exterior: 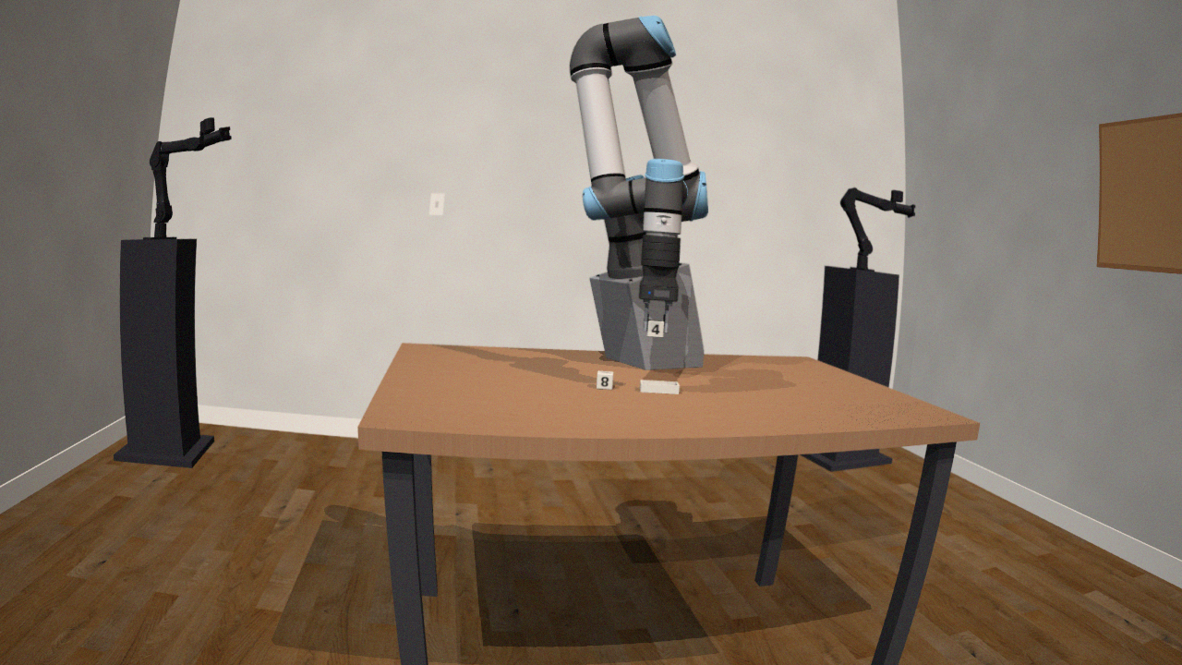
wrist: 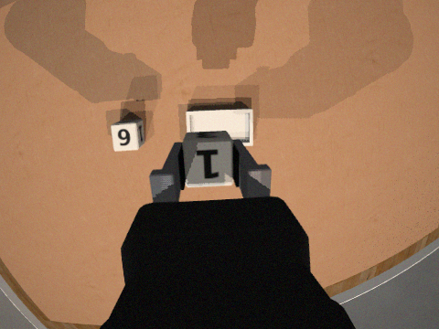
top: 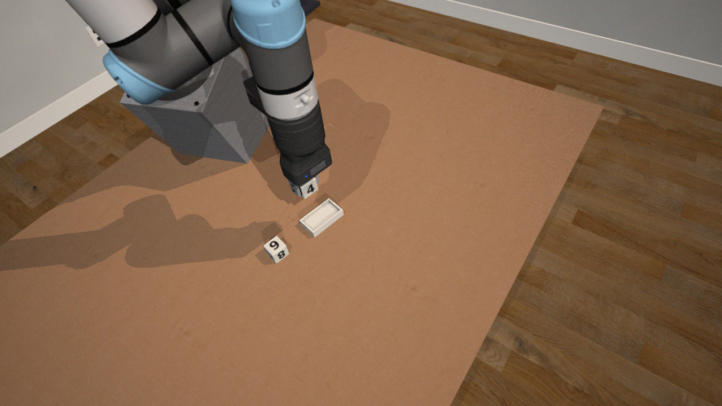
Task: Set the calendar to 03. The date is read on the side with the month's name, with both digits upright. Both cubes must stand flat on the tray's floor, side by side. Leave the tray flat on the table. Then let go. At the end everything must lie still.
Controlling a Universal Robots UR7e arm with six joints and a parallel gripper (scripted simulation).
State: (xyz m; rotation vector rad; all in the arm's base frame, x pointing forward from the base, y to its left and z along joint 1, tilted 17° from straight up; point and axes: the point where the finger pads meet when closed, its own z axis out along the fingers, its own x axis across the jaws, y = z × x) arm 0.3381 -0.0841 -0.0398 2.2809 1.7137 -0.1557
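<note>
Right now the white tray is 2 cm to the left of my hand and 13 cm below it.
</note>
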